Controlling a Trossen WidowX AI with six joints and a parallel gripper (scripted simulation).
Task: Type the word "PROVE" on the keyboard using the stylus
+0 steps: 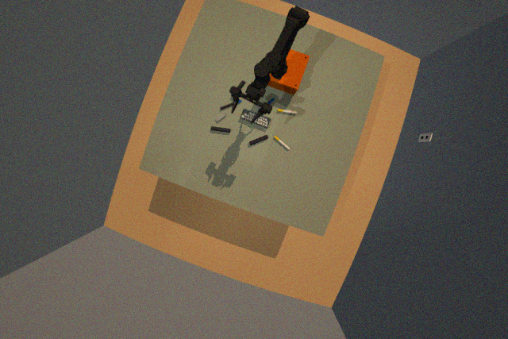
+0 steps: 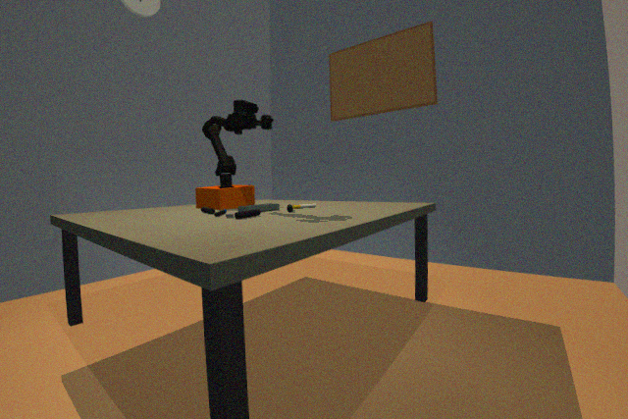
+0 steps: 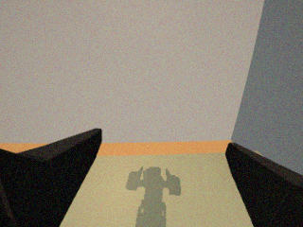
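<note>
My gripper tip is 380 mm above the grey stylus tip, 150 mm past it and 20 mm to the right of it. Round my gripper tip: blue stylus: 380 mm below, 180 mm behind, 40 mm to the left; then grey block: 380 mm below, 170 mm to the right, 20 mm ahead; then blue-capped black pen: 380 mm below, 140 mm to the right, 100 mm behind.
</note>
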